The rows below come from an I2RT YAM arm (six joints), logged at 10 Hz.
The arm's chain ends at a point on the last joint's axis. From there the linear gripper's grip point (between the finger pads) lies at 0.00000 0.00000 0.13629 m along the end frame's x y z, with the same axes.
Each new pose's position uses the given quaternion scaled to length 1; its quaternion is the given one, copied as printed.
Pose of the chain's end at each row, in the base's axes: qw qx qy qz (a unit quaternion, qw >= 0); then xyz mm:
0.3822 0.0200 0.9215 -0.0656 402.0 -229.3 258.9
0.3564 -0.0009 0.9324 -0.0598 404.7 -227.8 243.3
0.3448 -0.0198 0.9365 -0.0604 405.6 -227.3 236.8
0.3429 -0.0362 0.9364 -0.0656 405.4 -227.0 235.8
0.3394 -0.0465 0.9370 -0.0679 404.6 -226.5 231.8
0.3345 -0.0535 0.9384 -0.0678 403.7 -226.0 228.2
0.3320 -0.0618 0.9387 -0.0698 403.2 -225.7 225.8
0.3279 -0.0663 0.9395 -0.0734 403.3 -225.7 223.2
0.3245 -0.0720 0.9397 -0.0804 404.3 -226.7 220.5
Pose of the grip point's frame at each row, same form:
0.3822 0.0200 0.9215 -0.0656 497.6 -247.9 163.6
0.3564 -0.0009 0.9324 -0.0598 495.3 -242.9 142.6
0.3448 -0.0198 0.9365 -0.0604 493.9 -240.9 133.9
0.3429 -0.0362 0.9364 -0.0656 493.6 -240.4 132.7
0.3394 -0.0465 0.9370 -0.0679 492.2 -239.5 128.2
0.3345 -0.0535 0.9384 -0.0678 490.3 -238.5 123.7
0.3320 -0.0618 0.9387 -0.0698 489.3 -238.0 120.9
0.3279 -0.0663 0.9395 -0.0734 488.6 -238.6 117.7
0.3245 -0.0720 0.9397 -0.0804 489.0 -240.9 114.7

